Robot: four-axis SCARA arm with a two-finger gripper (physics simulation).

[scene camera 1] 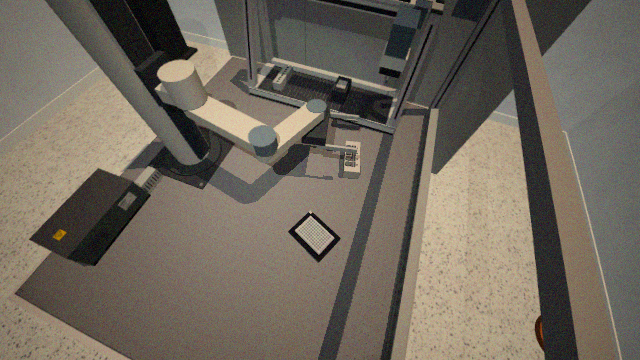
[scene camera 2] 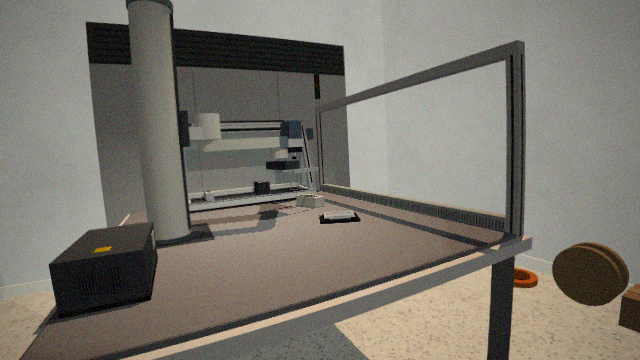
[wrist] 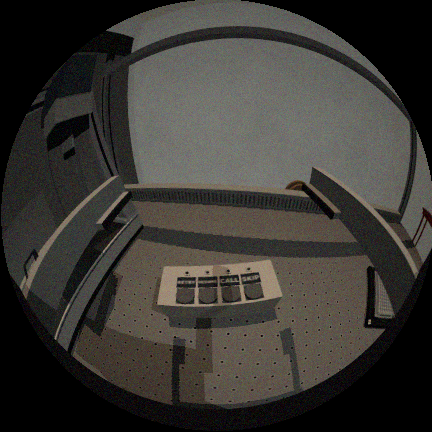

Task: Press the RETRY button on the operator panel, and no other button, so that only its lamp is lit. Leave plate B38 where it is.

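Seen in the pictures: gripper, fingertip midpoint: point(scene camera 1: 357, 133) point(scene camera 2: 308, 168) point(wrist: 216, 175); arm's base at its link origin: point(scene camera 1: 194, 154) point(scene camera 2: 171, 239).
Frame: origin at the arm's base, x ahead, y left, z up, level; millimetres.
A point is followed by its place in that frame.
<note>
The operator panel point(scene camera 1: 352, 174) @(x 723, y 132, z 45 mm) point(scene camera 2: 311, 201) @(x 678, y 151, z 45 mm) point(wrist: 222, 311) @(x 665, y 200, z 40 mm) is a pale box with a row of dark buttons. In the wrist view the RETRY button point(wrist: 185, 295) @(x 668, y 249, z 69 mm) is at the left end; the label beside it is blurred, then come the CALL button point(wrist: 230, 294) @(x 681, y 192, z 69 mm) and the SKIP button point(wrist: 253, 290) @(x 691, y 163, z 69 mm). The small lamps above the labels look dark. My gripper point(wrist: 216, 175) @(x 695, y 208, z 215 mm) is open and empty, its fingers wide apart above the panel and not touching it. Plate B38 point(scene camera 1: 315, 236) @(x 667, y -177, z 38 mm) point(scene camera 2: 339, 216) @(x 641, y -205, z 35 mm) point(wrist: 383, 301) @(x 639, y -139, z 39 mm) lies in its black holder, apart from the panel.
A framed machine with a dark bed point(scene camera 1: 310, 90) @(x 369, y 551, z 62 mm) stands behind the panel. A low rail point(scene camera 1: 419, 210) @(x 1019, y 57, z 60 mm) point(wrist: 215, 197) @(x 1004, y 278, z 31 mm) runs along the table's side. A black box point(scene camera 1: 92, 217) @(x -65, y -413, z 128 mm) point(scene camera 2: 105, 270) @(x -110, y -551, z 97 mm) stands by the arm's column point(scene camera 1: 125, 80) @(x 36, y -65, z 454 mm) point(scene camera 2: 157, 125) @(x -2, y -75, z 434 mm).
</note>
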